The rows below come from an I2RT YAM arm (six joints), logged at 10 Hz.
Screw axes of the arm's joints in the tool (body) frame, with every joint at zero. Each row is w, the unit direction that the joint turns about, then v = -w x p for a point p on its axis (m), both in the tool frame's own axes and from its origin. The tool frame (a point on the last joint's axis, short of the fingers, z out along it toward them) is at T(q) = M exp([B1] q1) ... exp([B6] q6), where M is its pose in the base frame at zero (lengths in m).
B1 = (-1, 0, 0, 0, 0.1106, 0)
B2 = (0, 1, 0, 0.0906, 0, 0.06)
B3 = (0, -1, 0, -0.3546, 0, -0.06)
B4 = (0, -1, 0, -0.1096, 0, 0)
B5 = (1, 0, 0, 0, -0.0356, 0)
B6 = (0, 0, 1, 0, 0, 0)
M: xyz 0.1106 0 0.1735 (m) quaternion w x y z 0.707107 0 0.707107 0
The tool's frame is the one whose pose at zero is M.
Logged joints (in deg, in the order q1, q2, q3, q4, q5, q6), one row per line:
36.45, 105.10, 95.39, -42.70, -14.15, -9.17
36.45, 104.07, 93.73, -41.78, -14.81, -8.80
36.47, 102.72, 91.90, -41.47, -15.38, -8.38
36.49, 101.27, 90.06, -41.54, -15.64, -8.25
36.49, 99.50, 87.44, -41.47, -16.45, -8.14
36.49, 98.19, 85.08, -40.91, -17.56, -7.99
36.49, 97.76, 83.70, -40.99, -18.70, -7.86
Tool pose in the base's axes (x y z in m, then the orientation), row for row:
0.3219, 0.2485, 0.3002, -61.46, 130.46, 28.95
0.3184, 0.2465, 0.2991, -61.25, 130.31, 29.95
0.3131, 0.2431, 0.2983, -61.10, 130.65, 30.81
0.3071, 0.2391, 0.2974, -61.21, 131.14, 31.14
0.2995, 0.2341, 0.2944, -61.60, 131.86, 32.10
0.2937, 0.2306, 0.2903, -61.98, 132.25, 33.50
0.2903, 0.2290, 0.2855, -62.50, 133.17, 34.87
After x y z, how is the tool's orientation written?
As a rotation vector, in degrees.
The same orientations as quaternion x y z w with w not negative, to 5 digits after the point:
-0.40073, 0.85062, 0.18876, 0.28327
-0.39939, 0.84971, 0.19529, 0.28344
-0.39771, 0.85043, 0.20055, 0.27995
-0.39750, 0.85163, 0.20223, 0.27535
-0.39832, 0.85265, 0.20757, 0.26693
-0.39939, 0.85219, 0.21587, 0.26012
-0.40040, 0.85315, 0.22339, 0.24883

